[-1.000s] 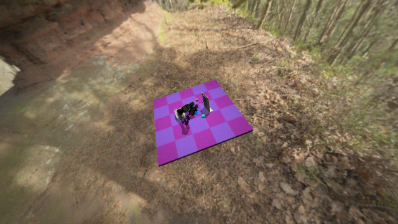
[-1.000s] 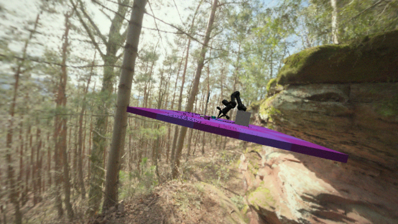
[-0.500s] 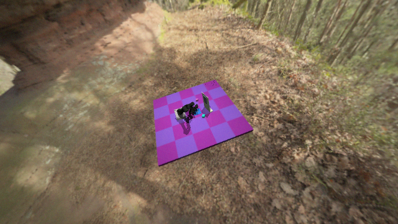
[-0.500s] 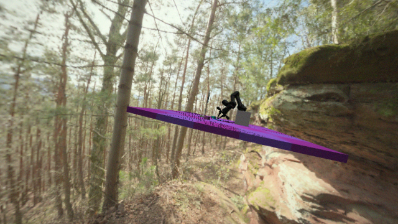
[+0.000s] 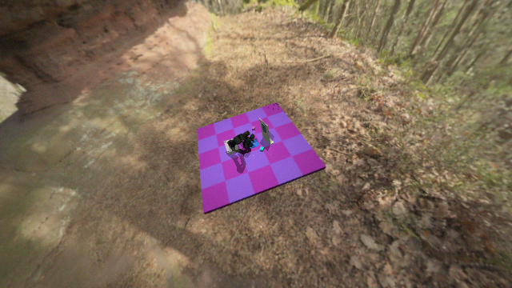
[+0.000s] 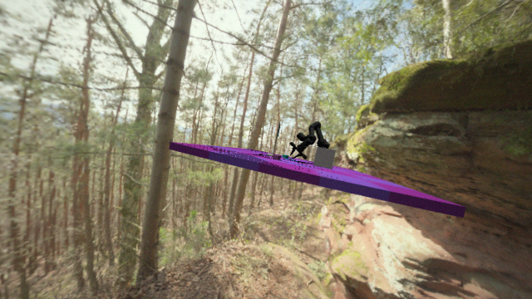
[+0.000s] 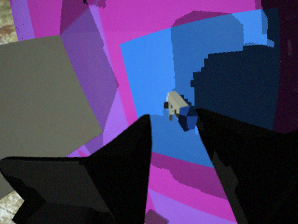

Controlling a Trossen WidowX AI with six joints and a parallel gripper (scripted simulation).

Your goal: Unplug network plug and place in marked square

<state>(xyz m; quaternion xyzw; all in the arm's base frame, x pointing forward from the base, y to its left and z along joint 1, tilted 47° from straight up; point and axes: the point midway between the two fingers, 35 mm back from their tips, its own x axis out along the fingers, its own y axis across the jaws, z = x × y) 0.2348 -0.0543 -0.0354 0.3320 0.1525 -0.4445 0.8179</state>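
Right now the blue plug is 10 mm below my gripper tip. Round my gripper tip: cyan cube: 140 mm to the right, 70 mm ahead, 10 mm below; then blue marked square: 20 mm below; then grey upright panel: 170 mm ahead, 120 mm above, 20 mm to the right.
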